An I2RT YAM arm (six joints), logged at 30 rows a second.
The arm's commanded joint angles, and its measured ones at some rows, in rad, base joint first. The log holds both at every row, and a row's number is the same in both.
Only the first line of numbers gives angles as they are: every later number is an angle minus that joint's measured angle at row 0.
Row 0, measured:
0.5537, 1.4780, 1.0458, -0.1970, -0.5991, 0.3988
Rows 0 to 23, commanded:
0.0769, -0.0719, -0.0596, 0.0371, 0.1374, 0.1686
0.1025, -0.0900, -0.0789, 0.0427, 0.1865, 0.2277
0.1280, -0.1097, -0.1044, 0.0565, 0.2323, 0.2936
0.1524, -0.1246, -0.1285, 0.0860, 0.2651, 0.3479
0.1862, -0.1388, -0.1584, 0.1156, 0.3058, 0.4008
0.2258, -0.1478, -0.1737, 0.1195, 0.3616, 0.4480
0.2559, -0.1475, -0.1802, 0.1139, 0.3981, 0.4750
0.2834, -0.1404, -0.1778, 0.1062, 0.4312, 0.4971
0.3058, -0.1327, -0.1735, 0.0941, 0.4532, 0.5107
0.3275, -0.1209, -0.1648, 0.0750, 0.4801, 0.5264
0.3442, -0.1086, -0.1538, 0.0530, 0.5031, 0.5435
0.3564, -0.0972, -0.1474, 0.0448, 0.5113, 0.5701
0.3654, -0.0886, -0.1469, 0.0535, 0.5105, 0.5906
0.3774, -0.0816, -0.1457, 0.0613, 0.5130, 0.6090
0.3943, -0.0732, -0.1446, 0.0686, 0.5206, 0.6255
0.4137, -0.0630, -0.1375, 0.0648, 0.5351, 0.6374
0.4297, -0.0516, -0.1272, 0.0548, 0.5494, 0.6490
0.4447, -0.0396, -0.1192, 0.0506, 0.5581, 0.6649
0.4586, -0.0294, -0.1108, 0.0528, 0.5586, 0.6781
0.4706, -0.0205, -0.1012, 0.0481, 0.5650, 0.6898
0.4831, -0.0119, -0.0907, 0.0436, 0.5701, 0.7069
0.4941, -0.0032, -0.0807, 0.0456, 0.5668, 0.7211
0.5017, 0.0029, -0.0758, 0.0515, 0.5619, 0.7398
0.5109, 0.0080, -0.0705, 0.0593, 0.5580, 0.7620
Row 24, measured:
0.4860, -0.0068, -0.1022, 0.0545, 0.5329, 0.6669
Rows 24 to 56, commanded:
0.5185, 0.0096, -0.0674, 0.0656, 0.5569, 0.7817
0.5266, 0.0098, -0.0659, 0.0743, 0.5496, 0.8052
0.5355, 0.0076, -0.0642, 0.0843, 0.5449, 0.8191
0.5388, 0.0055, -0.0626, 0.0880, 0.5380, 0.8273
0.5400, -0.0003, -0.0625, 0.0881, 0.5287, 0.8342
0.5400, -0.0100, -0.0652, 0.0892, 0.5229, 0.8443
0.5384, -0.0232, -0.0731, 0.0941, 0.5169, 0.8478
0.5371, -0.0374, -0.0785, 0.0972, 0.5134, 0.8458
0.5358, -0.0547, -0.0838, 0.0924, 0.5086, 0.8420
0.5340, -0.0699, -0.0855, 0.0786, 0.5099, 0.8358
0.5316, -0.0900, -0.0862, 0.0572, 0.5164, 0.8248
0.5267, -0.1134, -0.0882, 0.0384, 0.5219, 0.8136
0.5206, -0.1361, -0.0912, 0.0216, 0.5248, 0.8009
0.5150, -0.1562, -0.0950, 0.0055, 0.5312, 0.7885
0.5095, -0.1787, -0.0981, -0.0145, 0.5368, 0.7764
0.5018, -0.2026, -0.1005, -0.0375, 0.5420, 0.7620
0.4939, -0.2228, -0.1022, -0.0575, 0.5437, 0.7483
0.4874, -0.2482, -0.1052, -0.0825, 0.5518, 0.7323
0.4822, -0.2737, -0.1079, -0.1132, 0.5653, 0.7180
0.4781, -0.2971, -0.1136, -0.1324, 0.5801, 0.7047
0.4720, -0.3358, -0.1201, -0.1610, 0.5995, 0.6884
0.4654, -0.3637, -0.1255, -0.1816, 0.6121, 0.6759
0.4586, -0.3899, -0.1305, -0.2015, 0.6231, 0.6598
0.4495, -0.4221, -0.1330, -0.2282, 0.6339, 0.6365
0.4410, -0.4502, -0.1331, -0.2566, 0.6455, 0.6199
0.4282, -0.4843, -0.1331, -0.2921, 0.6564, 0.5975
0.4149, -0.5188, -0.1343, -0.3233, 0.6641, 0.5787
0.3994, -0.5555, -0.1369, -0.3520, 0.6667, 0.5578
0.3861, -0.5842, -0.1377, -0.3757, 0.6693, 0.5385
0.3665, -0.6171, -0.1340, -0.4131, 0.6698, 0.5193
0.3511, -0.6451, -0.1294, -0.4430, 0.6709, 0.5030
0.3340, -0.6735, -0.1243, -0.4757, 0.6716, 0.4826
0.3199, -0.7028, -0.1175, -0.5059, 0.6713, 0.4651
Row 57, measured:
0.3529, -0.6435, -0.1297, -0.3506, 0.6435, 0.5471
